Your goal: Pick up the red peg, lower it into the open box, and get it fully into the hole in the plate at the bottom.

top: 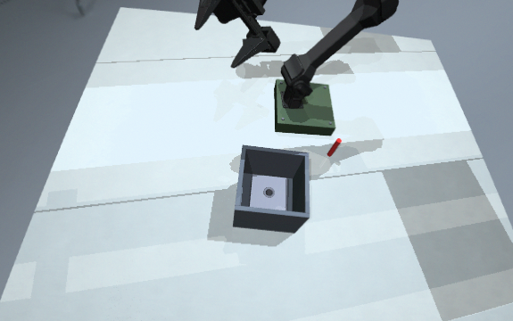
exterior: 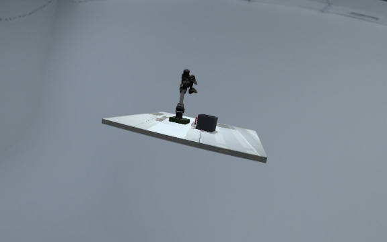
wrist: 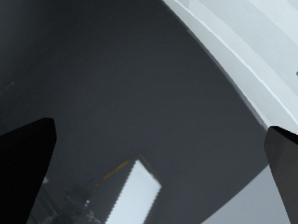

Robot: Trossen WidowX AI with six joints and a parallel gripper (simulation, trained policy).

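The red peg lies 33 cm to the left of my gripper tip and 33 cm below it. From my gripper tip the other things lie so: plate 14 cm ahead, 12 cm to the left, 32 cm below.
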